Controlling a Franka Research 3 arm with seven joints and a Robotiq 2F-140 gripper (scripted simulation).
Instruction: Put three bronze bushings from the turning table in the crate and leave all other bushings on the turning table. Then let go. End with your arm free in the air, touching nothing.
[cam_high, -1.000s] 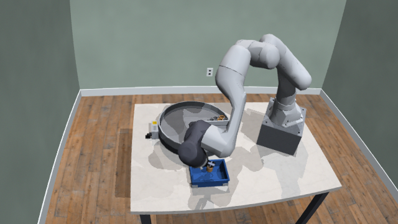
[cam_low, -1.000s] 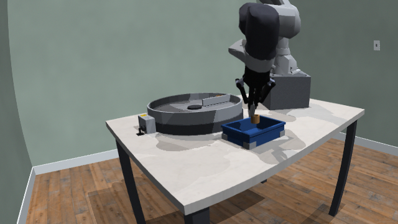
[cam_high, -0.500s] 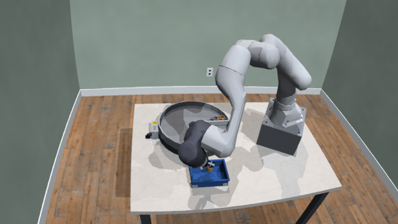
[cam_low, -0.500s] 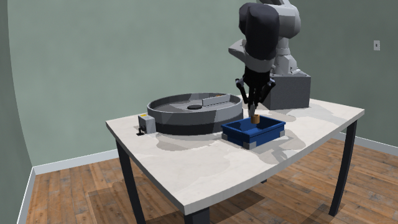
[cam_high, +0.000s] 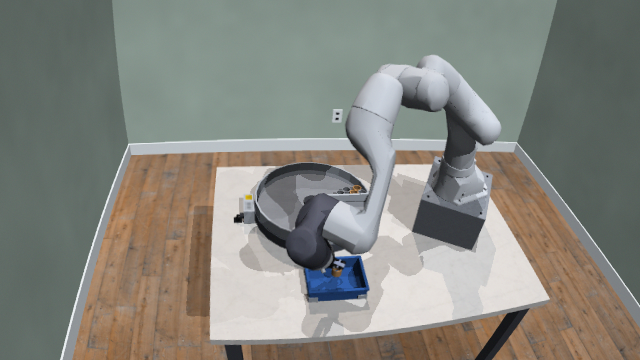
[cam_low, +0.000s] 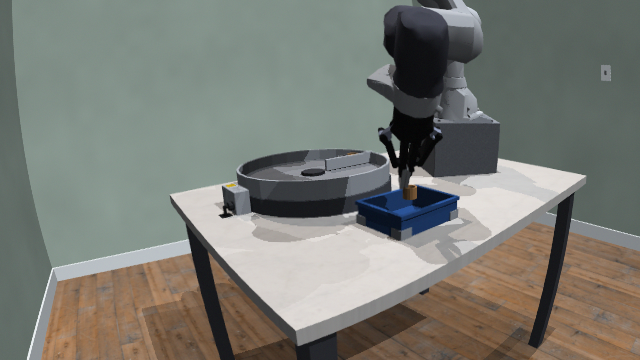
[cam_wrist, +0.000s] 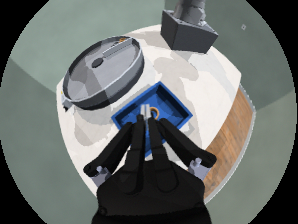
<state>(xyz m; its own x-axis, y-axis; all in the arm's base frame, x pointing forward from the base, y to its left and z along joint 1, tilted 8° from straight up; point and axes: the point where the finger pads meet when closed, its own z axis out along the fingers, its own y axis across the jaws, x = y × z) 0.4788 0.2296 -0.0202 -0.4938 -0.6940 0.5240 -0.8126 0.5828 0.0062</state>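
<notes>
My gripper is now 8 cm above the blue crate and 2 cm past it.
</notes>
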